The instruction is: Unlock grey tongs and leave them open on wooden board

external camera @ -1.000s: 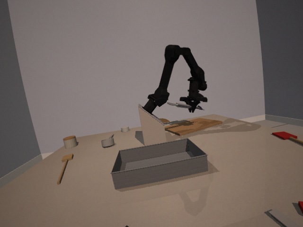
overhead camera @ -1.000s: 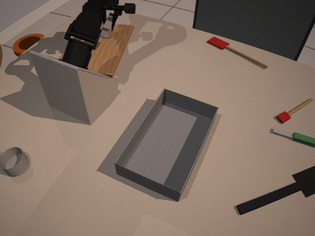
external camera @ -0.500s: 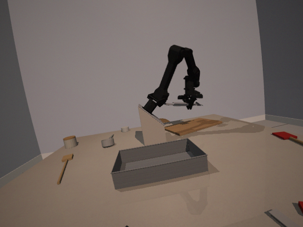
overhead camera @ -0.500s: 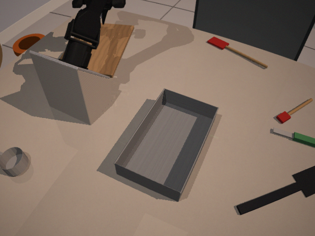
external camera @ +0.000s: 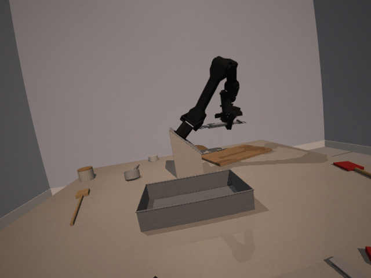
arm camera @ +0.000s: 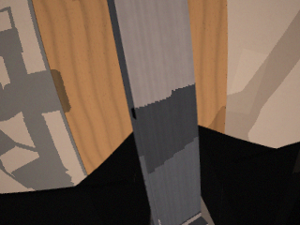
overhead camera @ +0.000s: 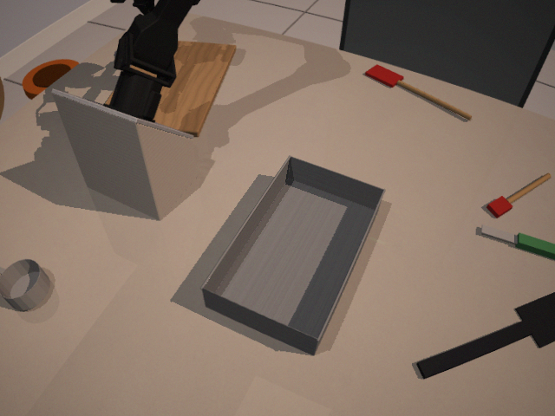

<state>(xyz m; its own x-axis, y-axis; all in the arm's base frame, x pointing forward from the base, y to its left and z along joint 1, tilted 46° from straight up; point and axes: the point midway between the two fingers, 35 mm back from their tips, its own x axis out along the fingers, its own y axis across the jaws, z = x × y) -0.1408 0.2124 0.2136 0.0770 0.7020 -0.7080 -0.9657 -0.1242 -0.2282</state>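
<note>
Now: the wooden board 15 cm below my gripper tip, 2 cm to the left of it and 1 cm behind it. From my gripper tip the other things lie so: roasting tin 44 cm ahead, 32 cm to the right, 13 cm below; then black spatula 82 cm ahead, 33 cm to the right, 15 cm below; then green-handled tool 81 cm ahead, 15 cm below, 14 cm to the right.
</note>
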